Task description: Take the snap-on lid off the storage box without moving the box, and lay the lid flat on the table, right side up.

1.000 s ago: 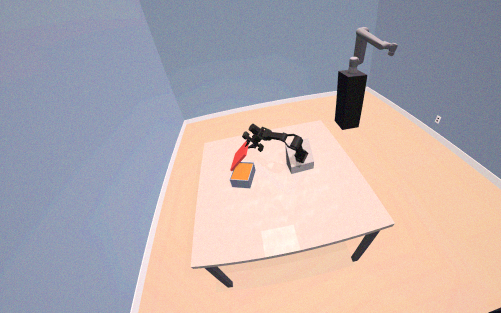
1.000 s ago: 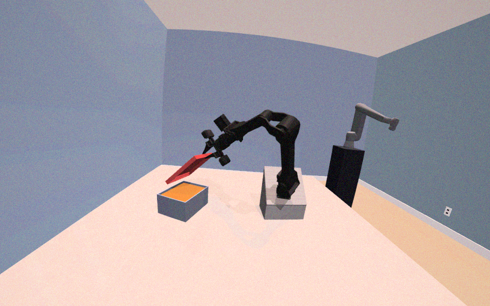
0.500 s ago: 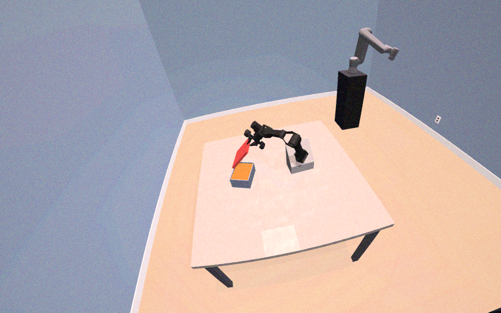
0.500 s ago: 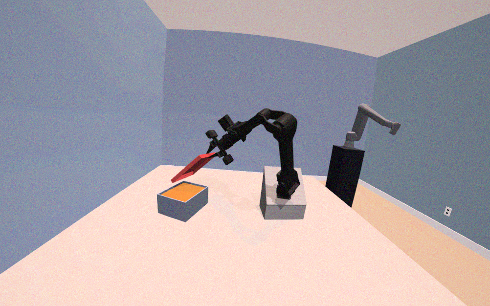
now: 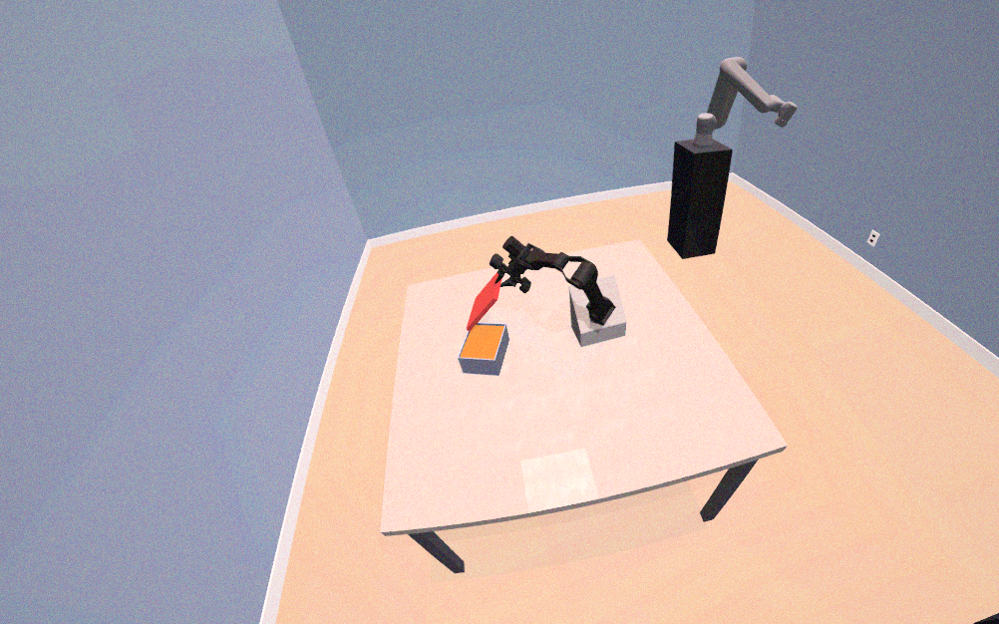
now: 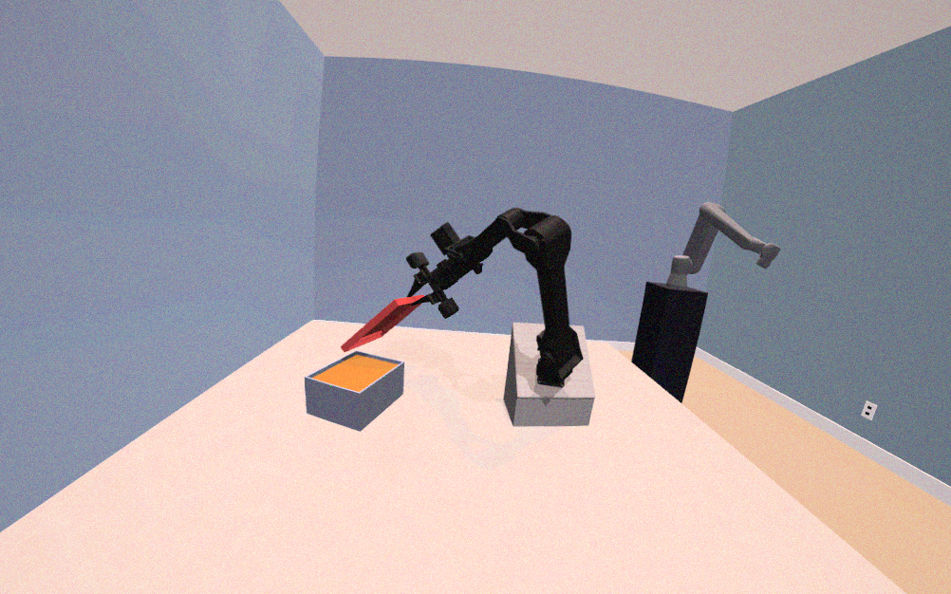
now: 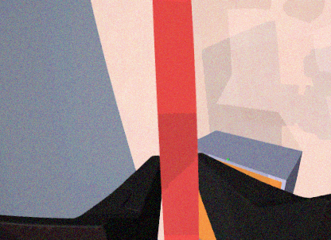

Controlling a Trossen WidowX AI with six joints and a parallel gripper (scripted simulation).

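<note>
Now: gripper tip 6 cm short of the red lid and 6 cm above it. From my gripper tip the other things lie so: storage box: 9 cm ahead, 15 cm to the left, 19 cm below.
</note>
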